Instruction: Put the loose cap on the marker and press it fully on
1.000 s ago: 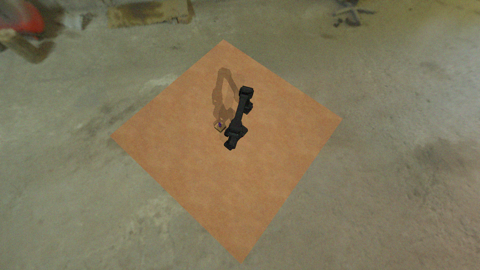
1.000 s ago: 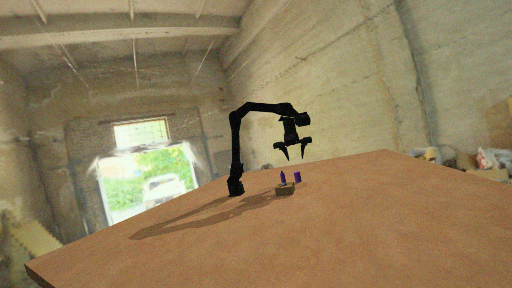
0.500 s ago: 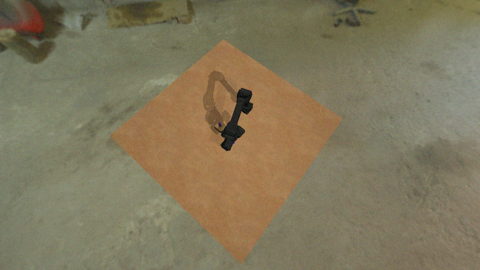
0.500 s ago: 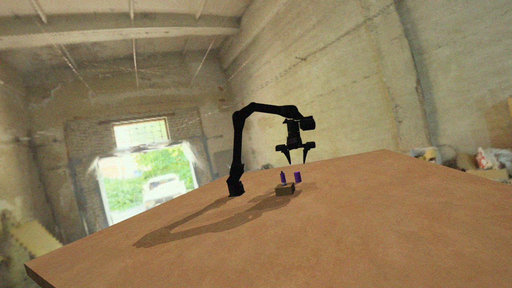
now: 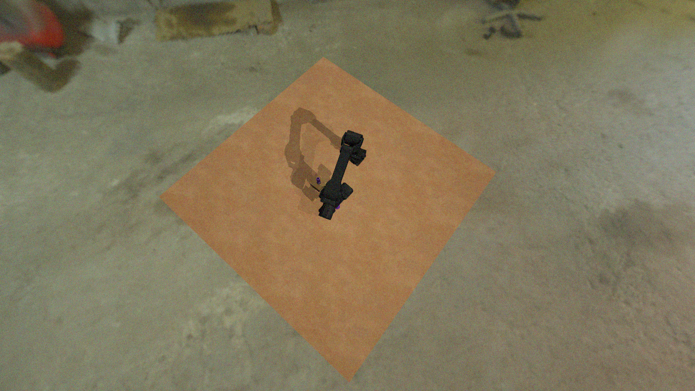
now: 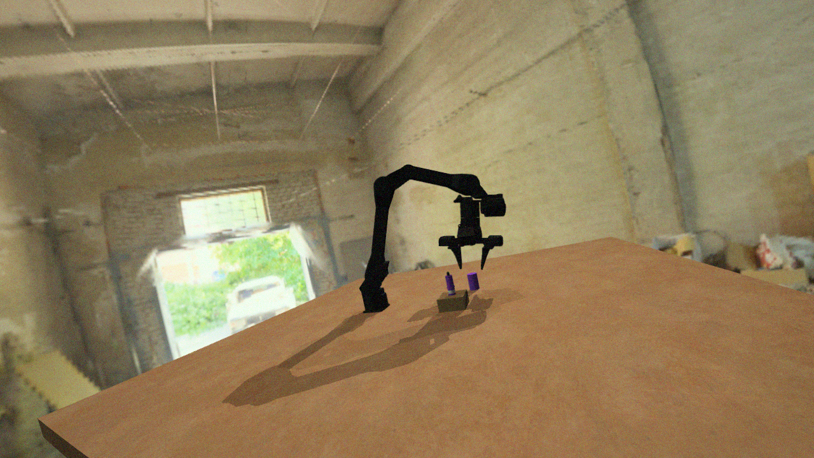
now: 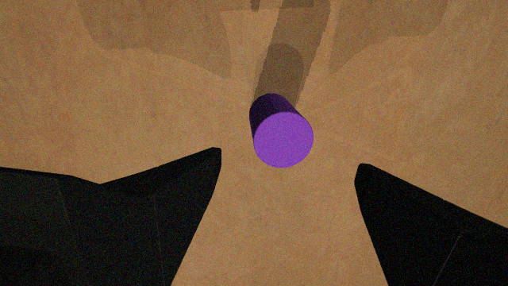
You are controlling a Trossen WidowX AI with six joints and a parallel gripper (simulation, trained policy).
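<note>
The purple cap is 40 mm below my gripper tip and 10 mm to the right of it. The rest, counted from my gripper tip: holder block: 160 mm to the right, 40 mm below, 30 mm behind.
</note>
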